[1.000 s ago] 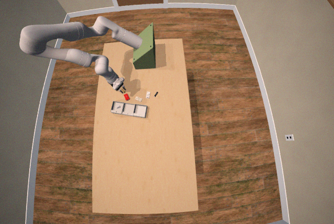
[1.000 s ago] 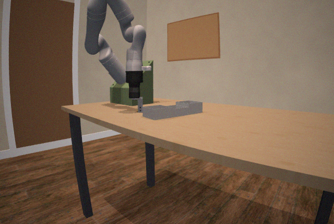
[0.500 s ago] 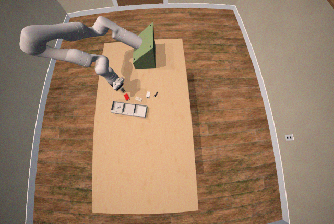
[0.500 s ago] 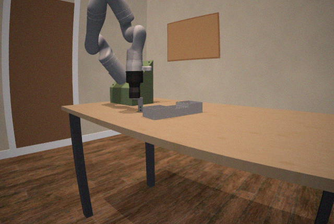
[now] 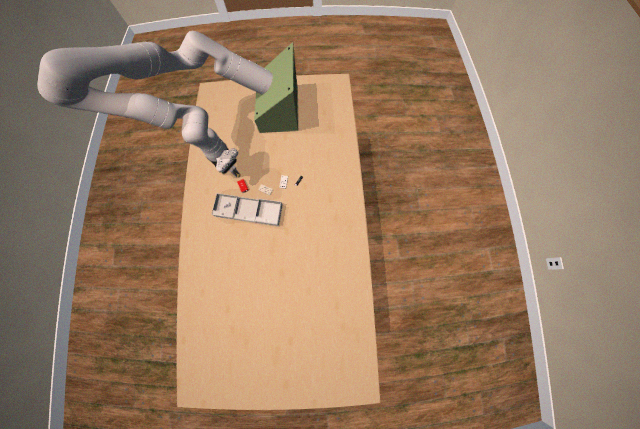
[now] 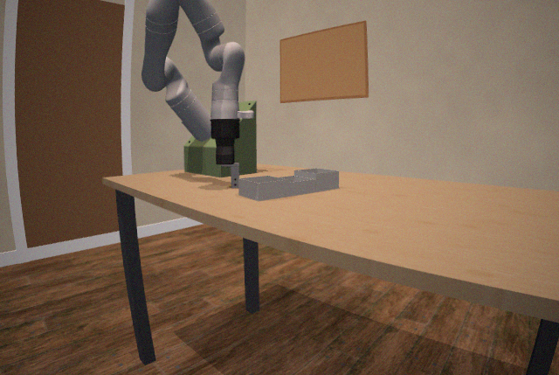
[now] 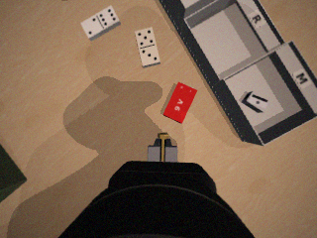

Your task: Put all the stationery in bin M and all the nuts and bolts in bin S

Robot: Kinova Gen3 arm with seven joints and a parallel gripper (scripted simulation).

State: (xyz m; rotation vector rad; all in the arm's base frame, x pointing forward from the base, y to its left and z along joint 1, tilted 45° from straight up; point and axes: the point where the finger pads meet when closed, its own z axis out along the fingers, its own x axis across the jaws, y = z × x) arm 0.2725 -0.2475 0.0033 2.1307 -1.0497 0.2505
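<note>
The red piece is 70 mm ahead of my hand, 30 mm to the left of it and 10 mm below it. Also, from my hand: yellow piece 10 mm ahead, 10 mm below; then grey piece 120 mm ahead, 40 mm to the right; then white block 70 mm ahead, 180 mm to the left, 10 mm below.
</note>
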